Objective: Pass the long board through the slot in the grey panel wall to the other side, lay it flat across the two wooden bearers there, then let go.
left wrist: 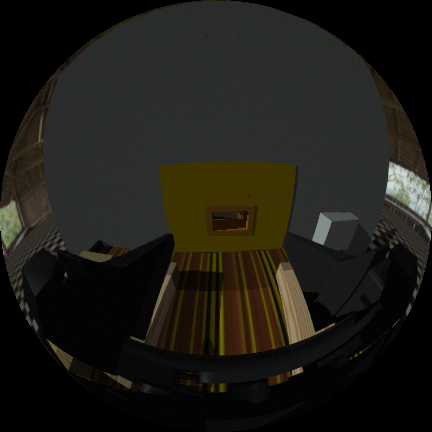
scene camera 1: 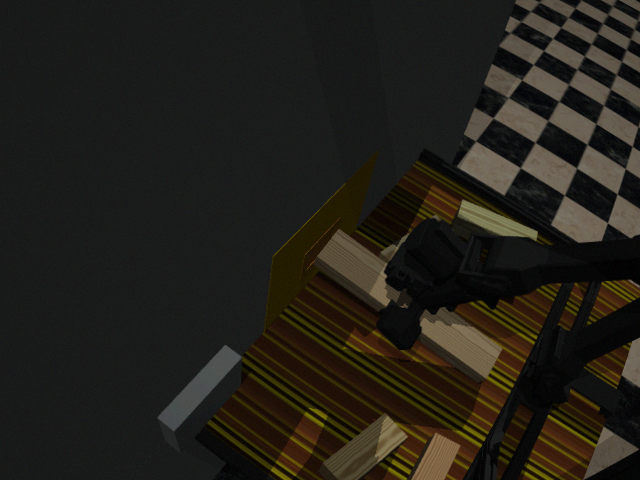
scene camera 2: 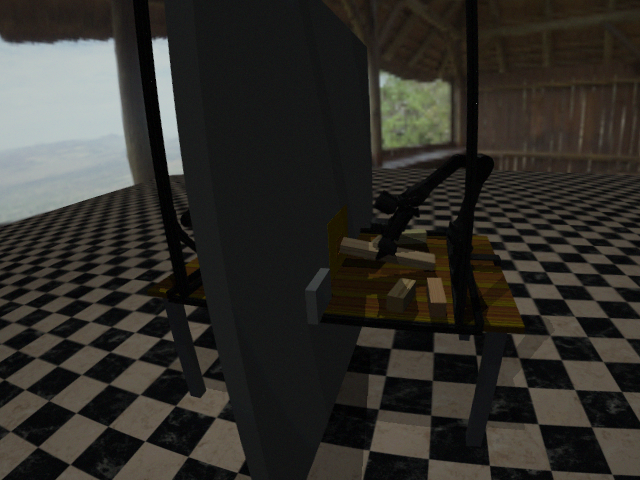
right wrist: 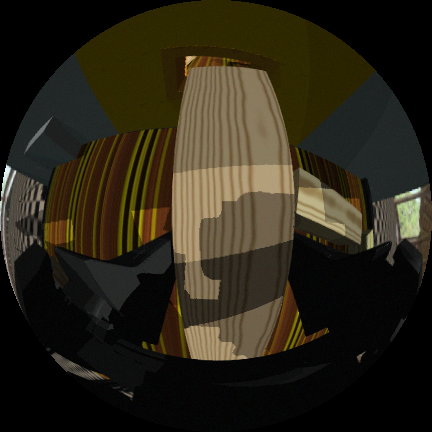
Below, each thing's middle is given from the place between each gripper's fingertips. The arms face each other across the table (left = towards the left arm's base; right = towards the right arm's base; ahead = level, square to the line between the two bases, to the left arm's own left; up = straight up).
Scene:
Right now my right hand is 2 cm past the orange-framed slot (right wrist: 173, 59), 16 cm to the right of it and 4 cm below it. From my right hand the other things lie so: grey block (scene camera 1: 199, 401) (33 cm behind, 17 cm to the left).
Right now my left hand is 10 mm past the orange-framed slot, 200 mm to the left of it and 80 mm above it. Round my left hand: grey block 320 mm behind, 190 mm to the right, 110 mm below.

